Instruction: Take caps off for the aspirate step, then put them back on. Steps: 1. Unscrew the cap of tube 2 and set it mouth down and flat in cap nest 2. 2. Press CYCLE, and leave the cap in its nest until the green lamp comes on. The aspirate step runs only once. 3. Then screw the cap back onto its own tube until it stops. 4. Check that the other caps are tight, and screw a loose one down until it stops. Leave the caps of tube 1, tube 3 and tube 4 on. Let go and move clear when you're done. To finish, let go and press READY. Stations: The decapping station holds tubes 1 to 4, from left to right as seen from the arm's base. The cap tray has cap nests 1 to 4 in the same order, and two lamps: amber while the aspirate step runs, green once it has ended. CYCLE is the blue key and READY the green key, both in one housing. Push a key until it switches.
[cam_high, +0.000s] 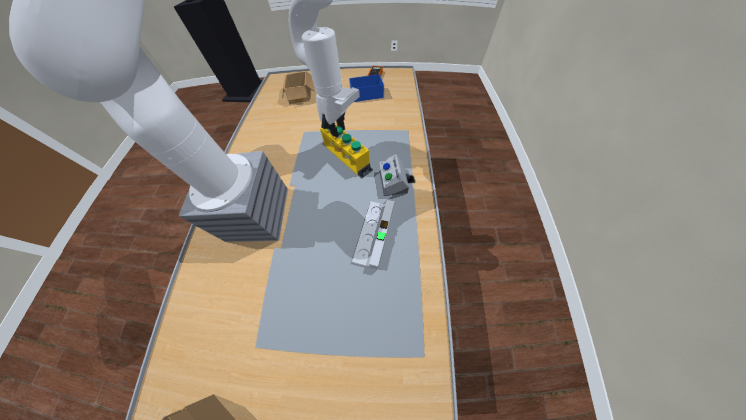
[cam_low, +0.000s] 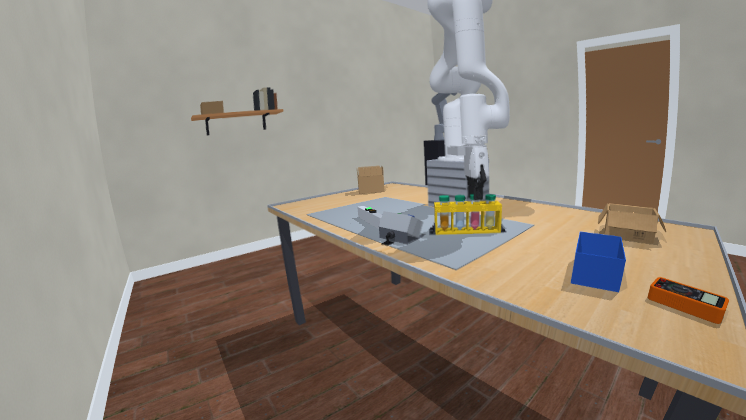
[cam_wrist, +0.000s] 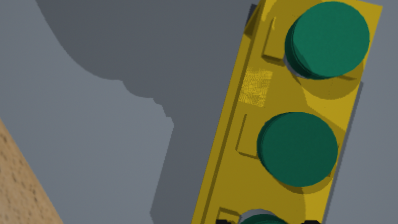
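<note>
My gripper is now 1 cm above the green cap. Also, from my hand: green key 21 cm ahead, 14 cm to the right, 6 cm below; then key housing 22 cm ahead, 11 cm to the right, 8 cm below; then blue key 20 cm ahead, 9 cm to the right, 6 cm below.
</note>
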